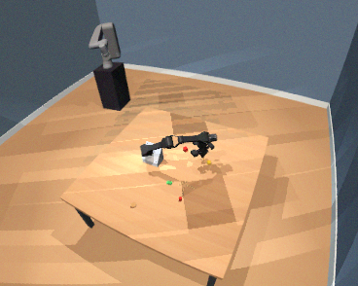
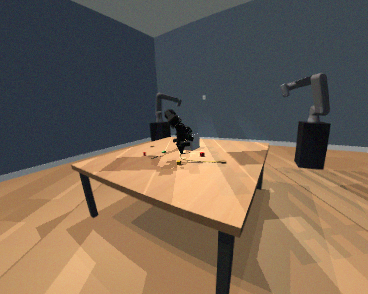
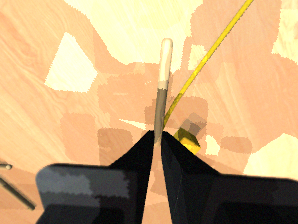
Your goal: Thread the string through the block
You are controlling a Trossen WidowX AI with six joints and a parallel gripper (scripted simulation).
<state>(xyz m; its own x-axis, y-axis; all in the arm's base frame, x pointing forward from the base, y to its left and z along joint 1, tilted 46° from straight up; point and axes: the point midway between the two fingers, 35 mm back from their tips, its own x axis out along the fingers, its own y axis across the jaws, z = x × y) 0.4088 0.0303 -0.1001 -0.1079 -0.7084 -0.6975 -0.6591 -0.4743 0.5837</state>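
Right now the red block is 170 mm behind my gripper tip, 90 mm to the left of it and 40 mm below it. From my gripper tip the other things lie so: green piece 270 mm to the right, 170 mm behind, 50 mm below; then thin wooden stick 10 mm to the left, 10 mm behind; then yellow cube 50 mm below, 50 mm ahead.
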